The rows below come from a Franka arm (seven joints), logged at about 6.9 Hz.
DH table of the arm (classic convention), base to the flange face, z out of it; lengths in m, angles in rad. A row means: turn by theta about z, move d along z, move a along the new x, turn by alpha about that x. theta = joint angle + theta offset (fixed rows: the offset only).
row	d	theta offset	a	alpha
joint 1	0.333	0	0	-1.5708
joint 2	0	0	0	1.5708
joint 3	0.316	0	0.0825	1.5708
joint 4	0	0	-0.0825	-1.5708
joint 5	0.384	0	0	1.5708
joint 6	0	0	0.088	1.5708
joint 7	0.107	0	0	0
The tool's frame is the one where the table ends.
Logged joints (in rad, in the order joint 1, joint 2, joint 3, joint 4, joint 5, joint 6, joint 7), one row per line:
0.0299, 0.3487, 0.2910, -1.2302, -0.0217, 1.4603, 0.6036
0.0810, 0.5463, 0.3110, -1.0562, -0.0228, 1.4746, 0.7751
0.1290, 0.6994, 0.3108, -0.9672, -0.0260, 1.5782, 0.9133
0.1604, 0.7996, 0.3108, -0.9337, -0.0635, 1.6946, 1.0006
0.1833, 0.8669, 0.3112, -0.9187, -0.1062, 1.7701, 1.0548
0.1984, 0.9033, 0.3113, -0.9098, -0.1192, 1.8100, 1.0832
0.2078, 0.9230, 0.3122, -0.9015, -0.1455, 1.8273, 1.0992
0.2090, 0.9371, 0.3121, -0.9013, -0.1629, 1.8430, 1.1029
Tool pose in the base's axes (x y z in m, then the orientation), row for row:
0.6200, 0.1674, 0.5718, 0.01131, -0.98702, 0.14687, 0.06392
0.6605, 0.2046, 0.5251, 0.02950, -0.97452, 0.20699, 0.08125
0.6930, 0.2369, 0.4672, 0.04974, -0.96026, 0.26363, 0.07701
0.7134, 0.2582, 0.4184, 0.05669, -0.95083, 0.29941, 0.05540
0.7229, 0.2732, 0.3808, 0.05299, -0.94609, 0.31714, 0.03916
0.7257, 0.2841, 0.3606, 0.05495, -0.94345, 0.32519, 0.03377
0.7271, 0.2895, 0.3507, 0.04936, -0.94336, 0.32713, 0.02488
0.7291, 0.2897, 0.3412, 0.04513, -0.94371, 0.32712, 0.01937
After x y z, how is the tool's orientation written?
As a quaternion, w x y z.
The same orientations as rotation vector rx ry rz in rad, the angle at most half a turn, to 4 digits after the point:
-3.0787, 0.4581, 0.1994
-3.0053, 0.6383, 0.2506
-2.9248, 0.8030, 0.2346
-2.8839, 0.9081, 0.1680
-2.8759, 0.9641, 0.1190
-2.8645, 0.9873, 0.1025
-2.8740, 0.9966, 0.0758
-2.8825, 0.9992, 0.0592

